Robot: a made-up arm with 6 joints. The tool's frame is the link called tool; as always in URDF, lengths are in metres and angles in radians.
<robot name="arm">
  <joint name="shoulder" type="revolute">
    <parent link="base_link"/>
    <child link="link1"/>
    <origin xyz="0.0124 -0.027 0.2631" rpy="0 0 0"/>
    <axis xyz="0 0 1"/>
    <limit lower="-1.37" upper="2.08"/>
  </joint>
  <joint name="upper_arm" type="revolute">
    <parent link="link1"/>
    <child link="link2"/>
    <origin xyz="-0.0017 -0.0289 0.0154" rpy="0 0 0"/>
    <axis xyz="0.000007 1 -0.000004"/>
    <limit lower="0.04" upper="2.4"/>
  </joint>
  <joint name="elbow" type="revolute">
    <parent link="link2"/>
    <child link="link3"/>
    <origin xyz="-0.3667 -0.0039 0.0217" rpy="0 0 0"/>
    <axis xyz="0.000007 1 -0.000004"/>
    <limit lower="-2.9" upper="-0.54"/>
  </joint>
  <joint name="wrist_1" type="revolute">
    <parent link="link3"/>
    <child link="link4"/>
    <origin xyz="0.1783 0.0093 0.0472" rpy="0 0 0"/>
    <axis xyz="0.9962 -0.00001 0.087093"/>
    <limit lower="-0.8" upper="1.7"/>
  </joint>
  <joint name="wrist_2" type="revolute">
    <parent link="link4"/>
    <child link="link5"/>
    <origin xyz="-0.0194 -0.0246 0.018" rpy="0 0 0"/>
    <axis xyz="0.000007 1 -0.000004"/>
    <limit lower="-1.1" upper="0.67"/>
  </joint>
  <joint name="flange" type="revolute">
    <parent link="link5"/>
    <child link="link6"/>
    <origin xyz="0.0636 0.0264 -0.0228" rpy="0 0 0"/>
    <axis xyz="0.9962 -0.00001 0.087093"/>
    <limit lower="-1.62" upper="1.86"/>
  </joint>
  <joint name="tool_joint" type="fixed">
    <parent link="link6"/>
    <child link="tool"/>
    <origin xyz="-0.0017 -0.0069 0.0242" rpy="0 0 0"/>
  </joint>
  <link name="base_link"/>
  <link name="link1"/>
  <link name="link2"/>
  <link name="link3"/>
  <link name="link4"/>
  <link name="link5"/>
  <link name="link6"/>
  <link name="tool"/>
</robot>
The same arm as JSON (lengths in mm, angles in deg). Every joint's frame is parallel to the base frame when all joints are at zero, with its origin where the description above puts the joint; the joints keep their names.
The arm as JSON. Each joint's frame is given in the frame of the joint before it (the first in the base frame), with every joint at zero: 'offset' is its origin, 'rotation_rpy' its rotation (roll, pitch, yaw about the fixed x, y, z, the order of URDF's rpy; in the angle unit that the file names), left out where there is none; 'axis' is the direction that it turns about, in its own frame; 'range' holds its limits. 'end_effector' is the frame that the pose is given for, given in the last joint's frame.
{
  "length_unit": "mm",
  "angle_unit": "deg",
  "chain": [
    {
      "id": "shoulder",
      "offset": [
        12.4,
        -27.0,
        263.1
      ],
      "axis": [
        0.0,
        0.0,
        1.0
      ],
      "range": [
        -78.5,
        119.18
      ]
    },
    {
      "id": "upper_arm",
      "offset": [
        -1.7,
        -28.9,
        15.4
      ],
      "axis": [
        0.0,
        1.0,
        0.0
      ],
      "range": [
        2.29,
        137.51
      ]
    },
    {
      "id": "elbow",
      "offset": [
        -366.7,
        -3.9,
        21.7
      ],
      "axis": [
        0.0,
        1.0,
        0.0
      ],
      "range": [
        -166.16,
        -30.94
      ]
    },
    {
      "id": "wrist_1",
      "offset": [
        178.3,
        9.3,
        47.2
      ],
      "axis": [
        0.9962,
        0.0,
        0.0871
      ],
      "range": [
        -45.84,
        97.4
      ]
    },
    {
      "id": "wrist_2",
      "offset": [
        -19.4,
        -24.6,
        18.0
      ],
      "axis": [
        0.0,
        1.0,
        0.0
      ],
      "range": [
        -63.03,
        38.39
      ]
    },
    {
      "id": "flange",
      "offset": [
        63.6,
        26.4,
        -22.8
      ],
      "axis": [
        0.9962,
        0.0,
        0.0871
      ],
      "range": [
        -92.82,
        106.57
      ]
    }
  ],
  "end_effector": {
    "offset": [
      -1.7,
      -6.9,
      24.2
    ]
  }
}

